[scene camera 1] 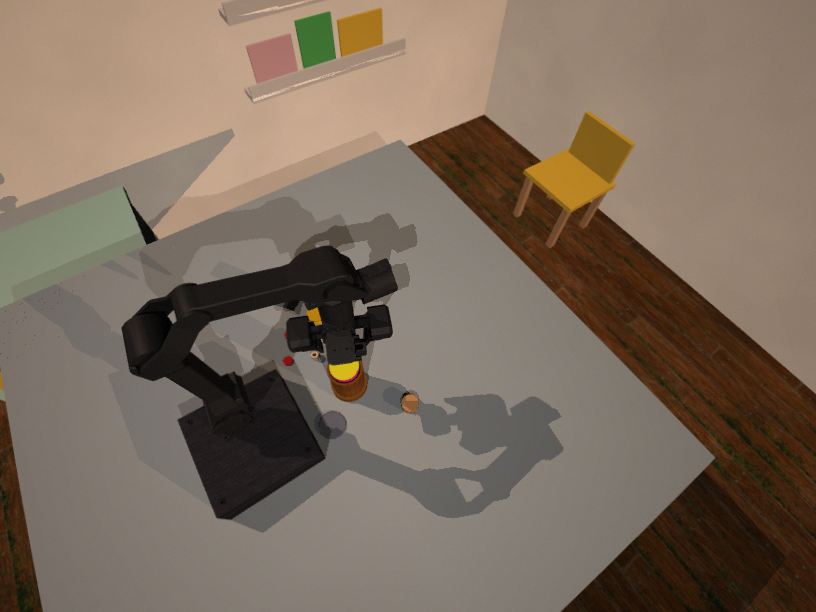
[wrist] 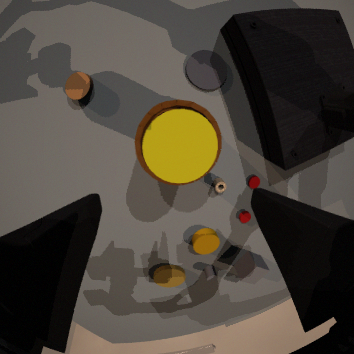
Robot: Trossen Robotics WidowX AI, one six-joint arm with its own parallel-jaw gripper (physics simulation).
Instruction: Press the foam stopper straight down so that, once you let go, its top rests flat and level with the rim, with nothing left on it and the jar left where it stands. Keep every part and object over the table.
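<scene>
The foam stopper has a flat yellow top. A magenta band of its side shows between the top and the jar's rim in the scene view, so it stands a little proud. The amber-brown jar stands upright on the table, its rim showing around the stopper in the wrist view. My gripper is open and empty, above the jar in the scene view. In the wrist view the stopper lies ahead of the fingertips, between their lines. The fingertips are hidden in the scene view, so their height over the stopper is unclear.
An orange cylinder stands right of the jar. A grey disc lies near the robot's base. A small ring piece, red pieces and yellow-orange discs are on the gripper's other side.
</scene>
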